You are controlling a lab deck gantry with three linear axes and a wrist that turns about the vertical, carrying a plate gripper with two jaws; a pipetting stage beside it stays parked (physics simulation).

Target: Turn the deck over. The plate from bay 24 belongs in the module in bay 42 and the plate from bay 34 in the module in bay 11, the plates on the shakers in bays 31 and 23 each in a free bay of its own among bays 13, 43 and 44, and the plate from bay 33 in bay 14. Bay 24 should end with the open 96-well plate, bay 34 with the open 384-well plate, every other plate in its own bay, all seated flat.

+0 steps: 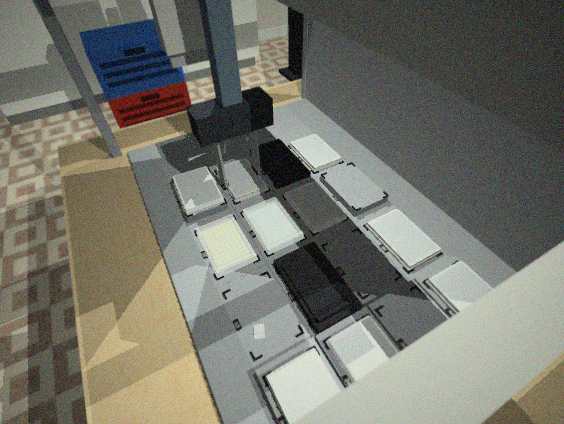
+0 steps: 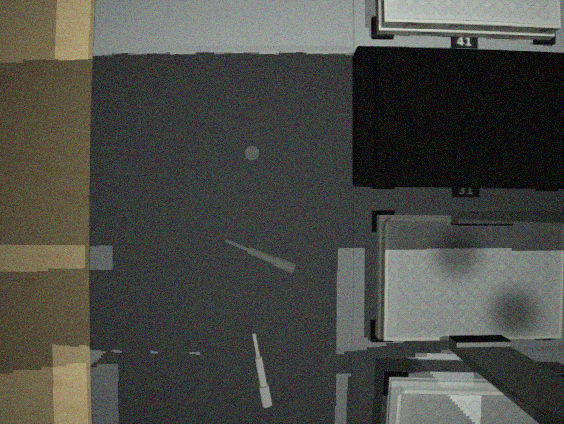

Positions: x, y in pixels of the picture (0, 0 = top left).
my gripper: image 1; image 2
yellow 96-well plate: image 1 227, 248; not seen in image 2 (out of frame)
clear 384-well plate: image 1 275, 229; not seen in image 2 (out of frame)
same spot on my gripper: (image 2: 525, 382) = (image 1: 218, 163)
